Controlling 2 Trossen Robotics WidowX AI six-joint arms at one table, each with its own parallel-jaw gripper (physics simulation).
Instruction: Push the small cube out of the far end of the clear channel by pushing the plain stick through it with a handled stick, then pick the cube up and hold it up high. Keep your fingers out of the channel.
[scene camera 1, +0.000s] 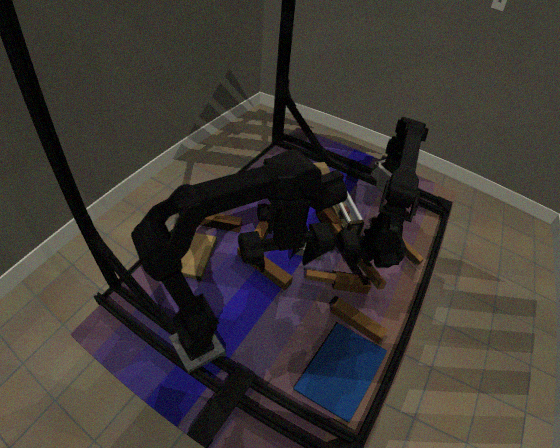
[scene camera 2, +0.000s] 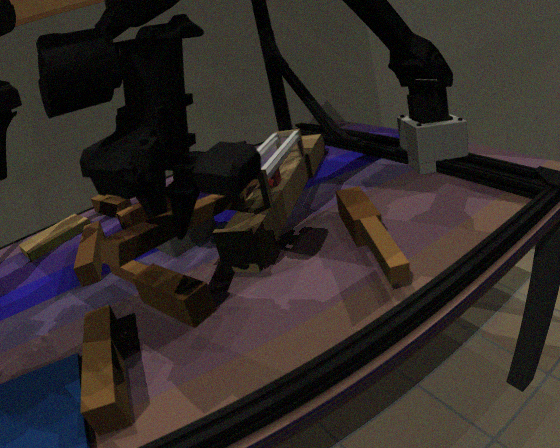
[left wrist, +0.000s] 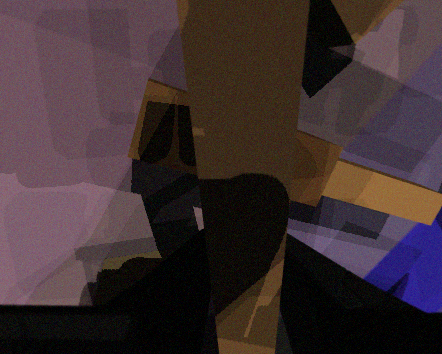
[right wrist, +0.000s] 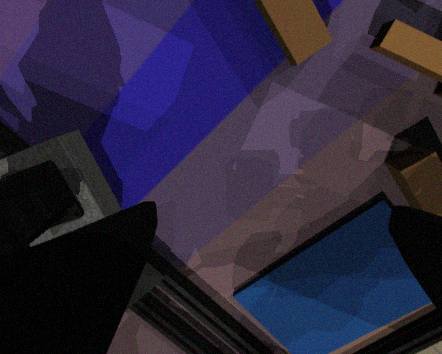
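The clear channel (scene camera 1: 351, 209) (scene camera 2: 280, 151) with pale rails lies at the back of the table. A small red cube (scene camera 2: 274, 179) shows inside it. A brown stick (scene camera 2: 289, 188) lies along the channel; I cannot tell if it is the plain stick. My left gripper (scene camera 1: 364, 263) (scene camera 2: 172, 220) (left wrist: 241, 241) is low beside the channel's near end and is shut on the handled stick (left wrist: 241, 88) (scene camera 1: 374, 276), which runs straight out between the fingers. My right gripper (scene camera 1: 284, 249) is open and empty, hanging left of the channel above the table.
Several loose brown sticks lie about, among them one near the mat (scene camera 1: 358, 317), one at the left (scene camera 1: 198, 254) and one in the right wrist view (right wrist: 295, 28). A blue mat (scene camera 1: 342, 373) (right wrist: 325, 281) lies at the front. A black frame (scene camera 1: 403, 338) rims the table, with a post (scene camera 1: 283, 67).
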